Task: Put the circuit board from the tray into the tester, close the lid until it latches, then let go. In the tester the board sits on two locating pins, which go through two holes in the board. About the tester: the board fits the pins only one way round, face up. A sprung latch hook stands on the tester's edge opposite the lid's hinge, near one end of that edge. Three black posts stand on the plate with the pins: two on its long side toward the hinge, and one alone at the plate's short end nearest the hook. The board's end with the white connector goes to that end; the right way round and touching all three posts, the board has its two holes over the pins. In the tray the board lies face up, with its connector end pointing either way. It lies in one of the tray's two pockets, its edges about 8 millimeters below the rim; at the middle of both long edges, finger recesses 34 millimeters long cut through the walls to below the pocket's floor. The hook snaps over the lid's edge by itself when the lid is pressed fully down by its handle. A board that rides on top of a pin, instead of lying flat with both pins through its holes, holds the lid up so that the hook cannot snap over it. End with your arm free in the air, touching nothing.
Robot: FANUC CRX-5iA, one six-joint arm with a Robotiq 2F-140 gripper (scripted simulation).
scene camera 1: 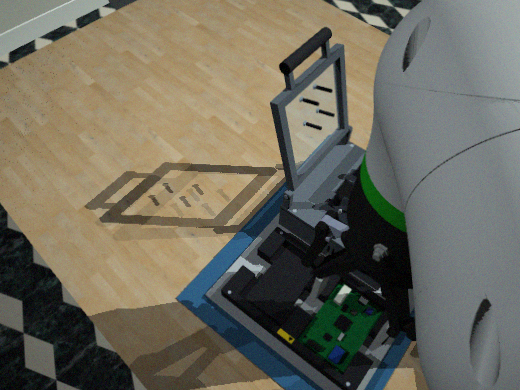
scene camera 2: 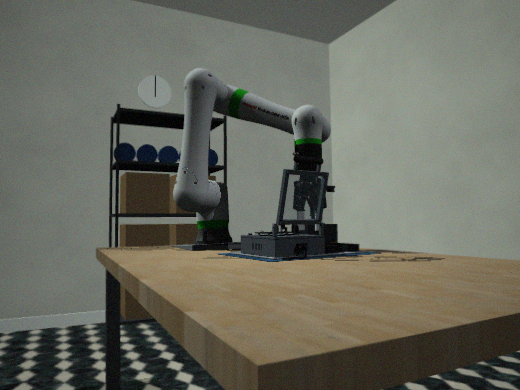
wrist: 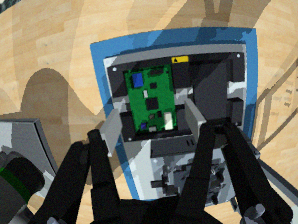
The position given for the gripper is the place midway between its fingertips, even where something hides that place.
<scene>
In view: the gripper (scene camera 1: 348, 313), a green circuit board (scene camera 1: 335, 334) and a tester lid (scene camera 1: 308, 144).
The green circuit board also shows in the wrist view (wrist: 150, 89). The gripper shows as well in the wrist view (wrist: 152, 113). The tester lid shows as well in scene camera 2 (scene camera 2: 302, 195).
</scene>
